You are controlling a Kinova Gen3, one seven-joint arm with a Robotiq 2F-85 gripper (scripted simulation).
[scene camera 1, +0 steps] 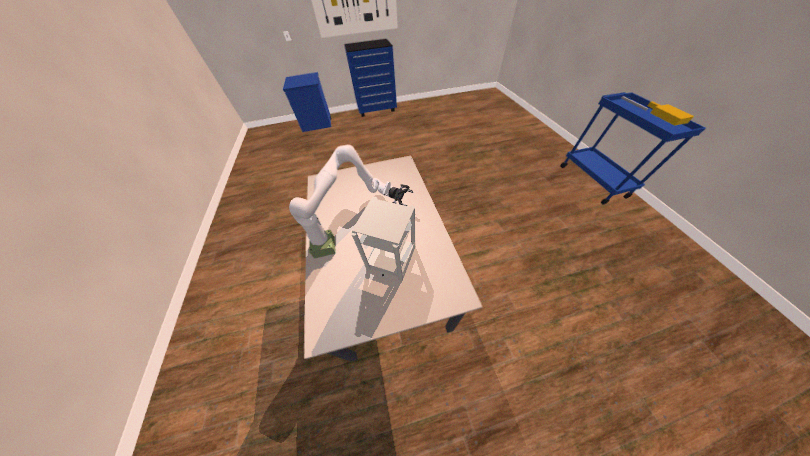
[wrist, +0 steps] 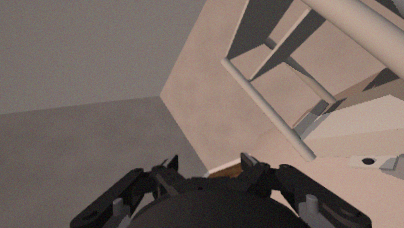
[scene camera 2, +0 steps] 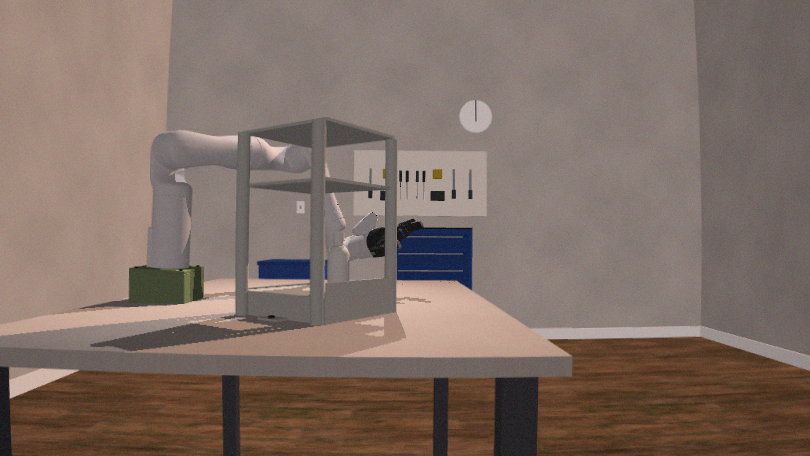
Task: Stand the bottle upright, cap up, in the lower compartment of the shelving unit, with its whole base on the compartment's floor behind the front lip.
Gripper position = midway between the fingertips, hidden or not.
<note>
In view: my gripper (scene camera 2: 411, 233) and a grey shelving unit (scene camera 2: 347, 300).
My gripper is seen too in the wrist view (wrist: 209, 160). The grey shelving unit is seen too in the wrist view (wrist: 357, 126).
</note>
